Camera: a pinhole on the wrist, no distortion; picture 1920 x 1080 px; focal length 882.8 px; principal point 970.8 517.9 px. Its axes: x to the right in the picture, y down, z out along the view. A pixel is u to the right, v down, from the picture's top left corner.
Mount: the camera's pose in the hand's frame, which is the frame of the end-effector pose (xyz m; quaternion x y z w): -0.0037 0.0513 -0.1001 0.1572 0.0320 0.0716 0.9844
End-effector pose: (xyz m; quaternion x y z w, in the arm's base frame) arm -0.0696 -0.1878 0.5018 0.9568 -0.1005 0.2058 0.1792
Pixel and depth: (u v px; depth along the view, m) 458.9 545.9 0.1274
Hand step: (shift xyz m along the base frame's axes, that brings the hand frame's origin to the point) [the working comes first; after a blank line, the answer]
In the camera's frame: -0.0739 0.0040 0.1274

-0.0518 -0.0064 -0.0482
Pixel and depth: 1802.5 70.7 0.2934
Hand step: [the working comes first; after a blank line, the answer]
In the camera's frame: 0.2764 -0.1486 0.2934

0.3602 0.0412 -0.0086
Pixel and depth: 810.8 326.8 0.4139
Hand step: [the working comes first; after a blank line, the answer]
In the camera's frame: -0.0750 -0.0896 0.4139

0.1136 0.0570 -0.2922
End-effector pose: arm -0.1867 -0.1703 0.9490 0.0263 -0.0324 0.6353 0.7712
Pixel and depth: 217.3 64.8 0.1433
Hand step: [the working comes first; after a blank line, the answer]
In the camera's frame: -0.1223 -0.0735 0.1433

0.0587 -0.1171 0.0091
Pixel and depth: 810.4 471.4 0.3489
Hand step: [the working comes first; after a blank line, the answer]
In the camera's frame: -0.0634 -0.0184 0.3489

0.0702 -0.0676 0.2241
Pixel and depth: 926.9 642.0 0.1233
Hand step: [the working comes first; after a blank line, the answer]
In the camera's frame: -0.0061 0.0173 0.1233

-0.0292 0.0023 0.0223
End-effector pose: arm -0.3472 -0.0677 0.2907 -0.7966 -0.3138 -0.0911 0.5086
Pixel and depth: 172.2 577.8 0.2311
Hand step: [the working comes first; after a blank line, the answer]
In the camera's frame: -0.2091 0.0157 0.2311

-0.1958 0.0468 -0.1240
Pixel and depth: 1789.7 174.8 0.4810
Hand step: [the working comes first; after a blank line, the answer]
In the camera's frame: 0.4462 -0.1869 0.4810

0.2259 0.5052 0.2566
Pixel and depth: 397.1 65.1 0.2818
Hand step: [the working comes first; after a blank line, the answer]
In the camera's frame: -0.1831 -0.1445 0.2818

-0.2513 0.1111 0.0233
